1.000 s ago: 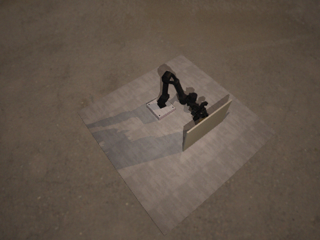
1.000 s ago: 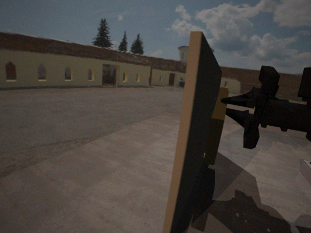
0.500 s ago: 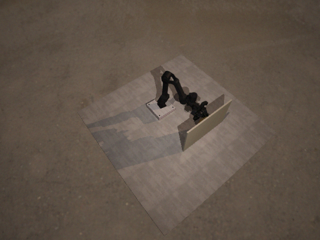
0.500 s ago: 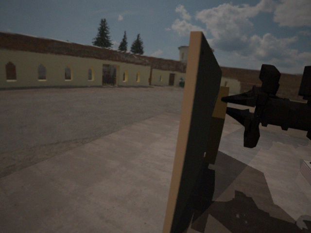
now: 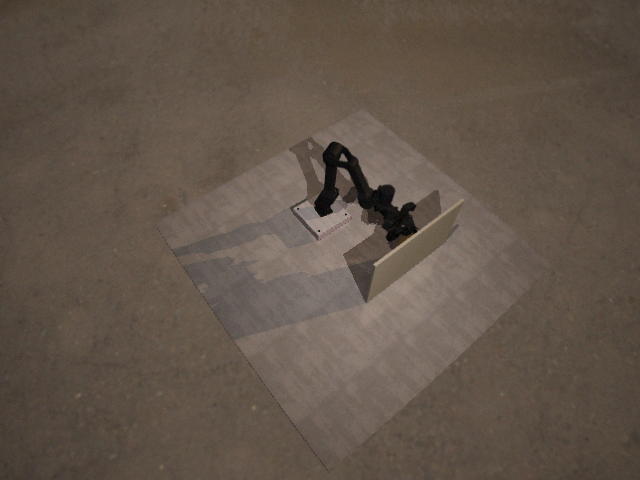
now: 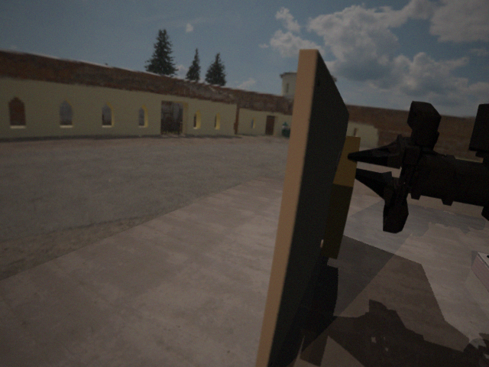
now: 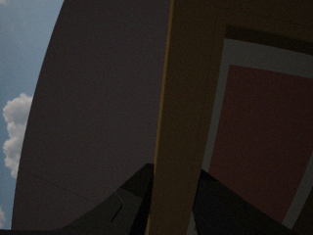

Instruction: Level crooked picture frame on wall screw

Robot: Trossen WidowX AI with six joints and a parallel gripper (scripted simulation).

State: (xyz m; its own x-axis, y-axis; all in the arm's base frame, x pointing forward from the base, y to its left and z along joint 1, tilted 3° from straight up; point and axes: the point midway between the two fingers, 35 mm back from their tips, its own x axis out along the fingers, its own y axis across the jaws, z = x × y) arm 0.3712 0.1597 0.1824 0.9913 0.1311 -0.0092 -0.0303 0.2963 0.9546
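My gripper tip is 10 mm short of the picture frame, 20 mm to the left of it and 50 mm above it. The rest, counted from my gripper tip: wall panel: 20 mm ahead, 20 mm to the right, 60 mm below.
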